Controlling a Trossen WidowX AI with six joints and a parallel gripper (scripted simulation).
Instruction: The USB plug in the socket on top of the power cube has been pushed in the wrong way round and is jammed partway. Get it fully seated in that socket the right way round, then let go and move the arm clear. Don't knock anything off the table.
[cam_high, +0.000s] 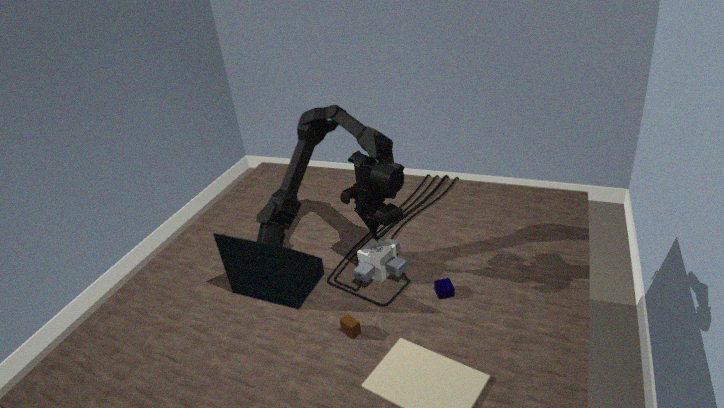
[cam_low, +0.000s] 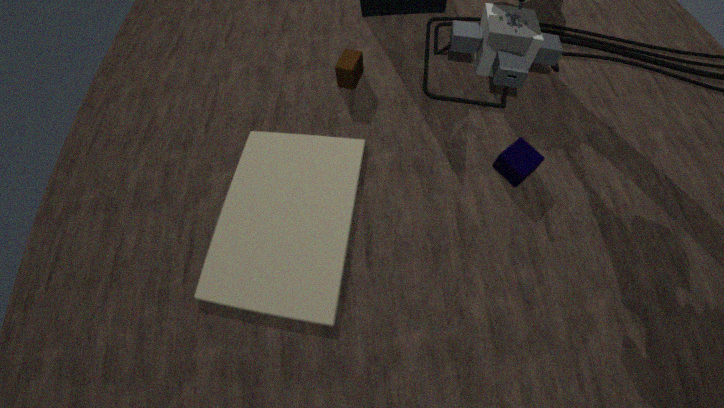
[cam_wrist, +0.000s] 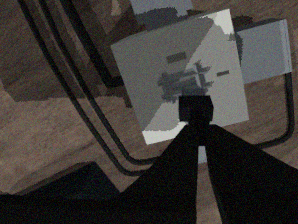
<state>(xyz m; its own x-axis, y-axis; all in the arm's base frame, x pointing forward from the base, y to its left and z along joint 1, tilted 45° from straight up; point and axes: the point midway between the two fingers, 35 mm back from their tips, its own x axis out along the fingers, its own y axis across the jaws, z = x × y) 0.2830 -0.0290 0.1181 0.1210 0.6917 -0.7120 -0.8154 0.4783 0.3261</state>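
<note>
Now: the black USB plug 2 cm below my gripper tip. From my gripper tip the other things lie so: blue cube: 19 cm ahead, 6 cm to the right, 12 cm below; then cream sheet: 20 cm ahead, 35 cm to the right, 13 cm below; then brown cube: 1 cm behind, 24 cm to the right, 12 cm below.
</note>
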